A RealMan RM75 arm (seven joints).
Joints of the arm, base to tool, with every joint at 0 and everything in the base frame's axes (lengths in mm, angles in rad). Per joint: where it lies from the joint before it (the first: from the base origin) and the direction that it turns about. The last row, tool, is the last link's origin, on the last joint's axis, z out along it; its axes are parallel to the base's.
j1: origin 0 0 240.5 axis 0 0 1
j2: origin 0 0 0 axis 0 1 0
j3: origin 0 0 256 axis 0 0 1
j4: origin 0 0 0 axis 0 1 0
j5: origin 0 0 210 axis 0 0 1
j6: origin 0 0 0 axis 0 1 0
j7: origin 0 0 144 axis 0 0 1
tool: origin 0 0 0
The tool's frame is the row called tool.
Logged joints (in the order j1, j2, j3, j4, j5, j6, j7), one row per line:
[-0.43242 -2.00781 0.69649 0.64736 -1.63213 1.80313 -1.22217]
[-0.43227 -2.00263 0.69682 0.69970 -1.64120 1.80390 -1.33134]
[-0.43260 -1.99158 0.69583 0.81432 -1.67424 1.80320 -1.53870]
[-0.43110 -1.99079 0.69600 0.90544 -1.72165 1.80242 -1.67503]
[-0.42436 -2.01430 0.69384 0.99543 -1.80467 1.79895 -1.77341]
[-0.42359 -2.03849 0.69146 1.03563 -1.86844 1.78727 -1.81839]
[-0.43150 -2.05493 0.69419 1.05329 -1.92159 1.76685 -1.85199]
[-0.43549 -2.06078 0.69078 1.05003 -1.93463 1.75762 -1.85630]
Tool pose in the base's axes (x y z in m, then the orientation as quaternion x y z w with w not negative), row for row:
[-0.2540 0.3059 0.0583 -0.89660 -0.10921 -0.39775 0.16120]
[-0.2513 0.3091 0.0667 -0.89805 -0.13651 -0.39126 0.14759]
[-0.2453 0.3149 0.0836 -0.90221 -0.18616 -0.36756 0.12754]
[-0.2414 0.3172 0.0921 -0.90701 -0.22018 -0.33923 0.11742]
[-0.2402 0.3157 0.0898 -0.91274 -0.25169 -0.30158 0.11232]
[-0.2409 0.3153 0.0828 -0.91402 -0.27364 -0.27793 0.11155]
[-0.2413 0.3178 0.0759 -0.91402 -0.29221 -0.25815 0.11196]
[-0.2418 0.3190 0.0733 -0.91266 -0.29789 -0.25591 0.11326]
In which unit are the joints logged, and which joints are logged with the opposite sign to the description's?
The joints are logged in radians. Opposite sign: j5.
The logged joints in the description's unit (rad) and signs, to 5 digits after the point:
[-0.43242 -2.00781 0.69649 0.64736 1.63213 1.80313 -1.22217]
[-0.43227 -2.00263 0.69682 0.69970 1.64120 1.80390 -1.33134]
[-0.43260 -1.99158 0.69583 0.81432 1.67424 1.80320 -1.53870]
[-0.43110 -1.99079 0.69600 0.90544 1.72165 1.80242 -1.67503]
[-0.42436 -2.01430 0.69384 0.99543 1.80467 1.79895 -1.77341]
[-0.42359 -2.03849 0.69146 1.03563 1.86844 1.78727 -1.81839]
[-0.43150 -2.05493 0.69419 1.05329 1.92159 1.76685 -1.85199]
[-0.43549 -2.06078 0.69078 1.05003 1.93463 1.75762 -1.85630]

